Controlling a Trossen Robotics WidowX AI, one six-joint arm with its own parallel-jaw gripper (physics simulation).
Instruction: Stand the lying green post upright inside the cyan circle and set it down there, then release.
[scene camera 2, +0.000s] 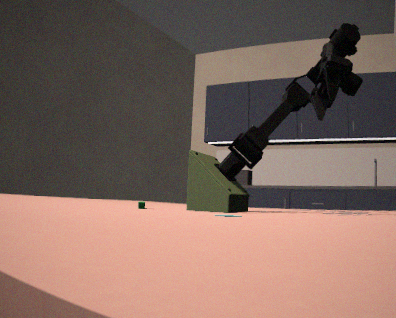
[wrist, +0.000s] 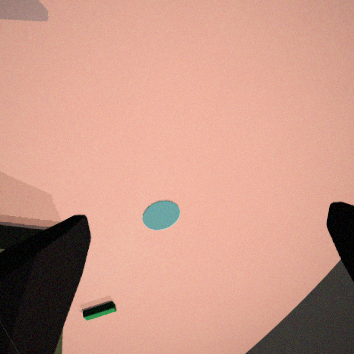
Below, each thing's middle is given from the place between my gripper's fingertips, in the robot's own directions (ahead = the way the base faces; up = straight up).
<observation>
I see my gripper 100 mm short of the cyan circle (wrist: 161, 214), 200 mm to the left of it and 250 mm above it.
</observation>
